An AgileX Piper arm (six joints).
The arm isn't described. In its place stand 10 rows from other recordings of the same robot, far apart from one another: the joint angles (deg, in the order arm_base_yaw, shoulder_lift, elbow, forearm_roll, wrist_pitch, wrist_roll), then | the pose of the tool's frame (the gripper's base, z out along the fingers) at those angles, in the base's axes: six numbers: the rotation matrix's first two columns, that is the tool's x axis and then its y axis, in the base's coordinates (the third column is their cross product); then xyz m.
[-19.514, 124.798, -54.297, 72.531, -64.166, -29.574] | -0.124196 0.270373 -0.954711 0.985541 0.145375 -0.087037 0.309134 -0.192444 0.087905
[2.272, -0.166, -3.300, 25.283, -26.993, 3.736] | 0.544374 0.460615 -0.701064 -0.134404 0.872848 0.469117 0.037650 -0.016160 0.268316
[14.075, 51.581, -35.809, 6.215, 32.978, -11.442] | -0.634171 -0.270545 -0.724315 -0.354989 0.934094 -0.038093 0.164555 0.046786 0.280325
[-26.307, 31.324, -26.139, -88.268, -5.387, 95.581] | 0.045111 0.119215 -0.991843 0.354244 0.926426 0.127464 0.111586 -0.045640 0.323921
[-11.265, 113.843, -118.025, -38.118, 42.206, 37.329] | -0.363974 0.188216 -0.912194 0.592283 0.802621 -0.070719 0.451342 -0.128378 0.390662
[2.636, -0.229, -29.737, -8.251, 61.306, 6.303] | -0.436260 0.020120 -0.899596 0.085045 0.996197 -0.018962 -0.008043 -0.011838 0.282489
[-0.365, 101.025, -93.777, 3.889, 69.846, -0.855] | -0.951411 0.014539 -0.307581 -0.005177 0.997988 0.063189 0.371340 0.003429 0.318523
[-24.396, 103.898, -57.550, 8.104, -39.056, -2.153] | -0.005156 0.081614 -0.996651 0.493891 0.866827 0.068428 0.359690 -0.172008 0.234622
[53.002, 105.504, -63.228, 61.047, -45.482, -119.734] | 0.193804 -0.946936 -0.256422 -0.202859 0.217047 -0.954850 0.283247 0.281563 0.236763
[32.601, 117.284, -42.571, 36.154, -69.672, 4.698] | -0.055470 0.285485 -0.956777 0.035816 0.958204 0.283834 0.319373 0.144498 0.122935
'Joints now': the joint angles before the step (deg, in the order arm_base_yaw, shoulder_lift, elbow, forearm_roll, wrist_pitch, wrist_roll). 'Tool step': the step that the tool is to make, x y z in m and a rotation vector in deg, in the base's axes. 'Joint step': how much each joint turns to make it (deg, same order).
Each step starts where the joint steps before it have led.
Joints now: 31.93 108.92 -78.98 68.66 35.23 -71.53
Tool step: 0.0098 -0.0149 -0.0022 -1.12 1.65 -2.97
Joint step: -2.30 0.01 0.01 -2.76 0.16 3.60
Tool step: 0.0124 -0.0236 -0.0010 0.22 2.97 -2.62
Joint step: -4.00 0.00 -0.03 -1.20 2.81 2.55
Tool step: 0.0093 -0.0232 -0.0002 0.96 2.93 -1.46
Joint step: -4.01 -0.01 0.01 -0.06 3.85 1.11
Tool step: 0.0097 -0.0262 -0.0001 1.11 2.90 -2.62
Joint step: -4.33 0.00 0.02 -0.04 3.17 1.58
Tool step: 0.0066 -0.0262 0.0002 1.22 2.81 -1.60
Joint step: -4.32 0.00 -0.01 -0.12 3.99 1.04
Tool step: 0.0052 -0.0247 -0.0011 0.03 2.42 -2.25
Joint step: -3.79 0.01 -0.02 -1.37 2.49 1.84
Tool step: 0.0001 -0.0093 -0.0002 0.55 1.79 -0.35
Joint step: -1.53 -0.01 0.03 -0.41 2.02 1.06
